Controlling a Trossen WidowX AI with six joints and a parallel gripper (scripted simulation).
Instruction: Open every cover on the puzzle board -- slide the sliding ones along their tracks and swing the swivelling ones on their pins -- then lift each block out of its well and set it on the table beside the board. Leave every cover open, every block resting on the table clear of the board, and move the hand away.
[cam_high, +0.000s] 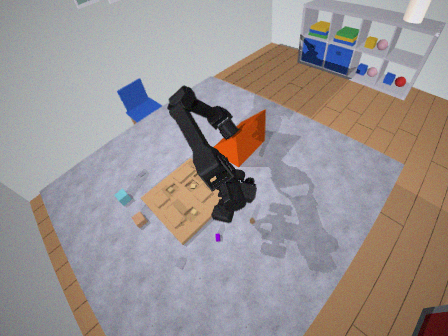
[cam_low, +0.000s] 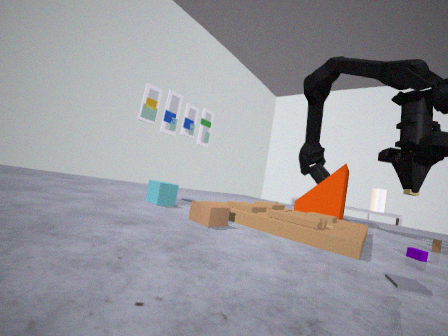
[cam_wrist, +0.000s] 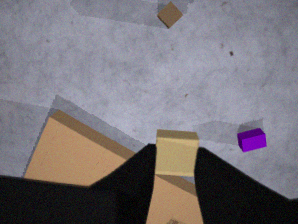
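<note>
Now: the tan puzzle board 230 mm to the right of my gripper tip, 90 mm below it and 90 mm ahead of it. Also, from my gripper tip: cyan block (410 mm to the right, 300 mm ahead, 90 mm below); small brown block (100 mm below, 60 mm to the left, 40 mm behind); purple block (100 mm below, 90 mm ahead, 20 mm to the left).
</note>
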